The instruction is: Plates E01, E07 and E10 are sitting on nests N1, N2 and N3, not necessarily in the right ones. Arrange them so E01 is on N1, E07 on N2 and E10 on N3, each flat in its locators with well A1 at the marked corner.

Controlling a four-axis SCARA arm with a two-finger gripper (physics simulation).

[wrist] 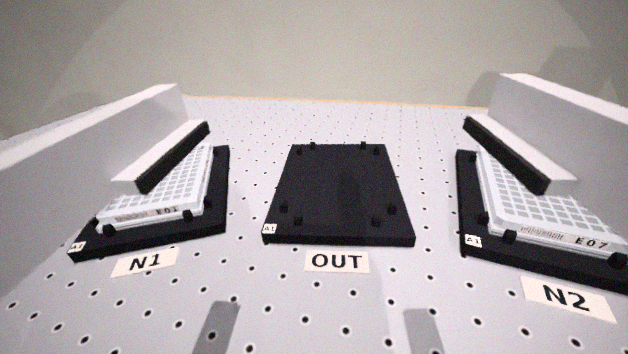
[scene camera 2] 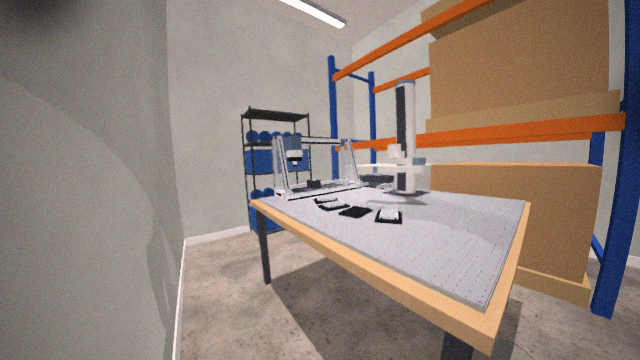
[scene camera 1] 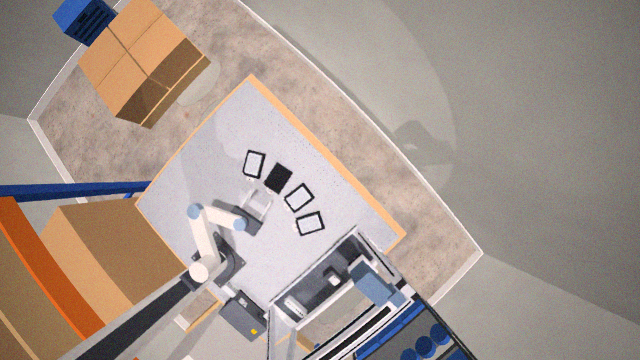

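Where they show: gripper, fingertip midpoint: (wrist: 331, 104) (scene camera 2: 366, 186) (scene camera 1: 261, 196); arm's base, link origin: (scene camera 2: 405, 194).
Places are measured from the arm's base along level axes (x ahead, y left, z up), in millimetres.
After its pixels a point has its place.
Plate E01 (wrist: 167, 195) @[x 621, y 236, z 39 mm] (scene camera 1: 254, 164) @[x 659, y 260, z 38 mm] (scene camera 2: 389, 214) @[x 674, y 288, z 38 mm] sits on nest N1 (wrist: 220, 200) @[x 641, y 198, z 25 mm] (scene camera 1: 262, 166) @[x 684, y 219, z 23 mm]. Plate E07 (wrist: 545, 207) @[x 683, y -74, z 35 mm] (scene camera 1: 299, 197) @[x 720, y -79, z 38 mm] sits on nest N2 (wrist: 467, 200) (scene camera 1: 305, 204). Both look flat between the locator posts, labels facing the wrist camera; their well A1 cannot be made out. A third white plate (scene camera 1: 310, 223) @[x 655, y -241, z 29 mm] (scene camera 2: 326, 199) @[x 673, y -206, z 35 mm] sits on nest N3 (scene camera 1: 313, 231) @[x 643, y -279, z 39 mm]; its label is unreadable. My gripper (wrist: 331, 104) @[x 584, y 75, z 139 mm] (scene camera 1: 262, 196) @[x 584, y 75, z 139 mm] is open and empty, on the arm's side of the OUT nest, its fingers apart above the table.
The black OUT nest (wrist: 340, 192) @[x 679, y 90, z 25 mm] (scene camera 1: 278, 177) @[x 710, y 99, z 25 mm] (scene camera 2: 355, 212) @[x 730, y 119, z 25 mm] is bare, between N1 and N2. A white-framed gantry machine (scene camera 1: 372, 282) @[x 756, y -511, z 501 mm] (scene camera 2: 293, 145) @[x 768, y -465, z 424 mm] stands beyond N3. A dark grey box (scene camera 1: 243, 315) @[x -76, y -372, z 128 mm] is beside the arm base. Tall racking (scene camera 2: 332, 115) stands behind the table (scene camera 1: 230, 120) @[x 733, y 596, z 13 mm].
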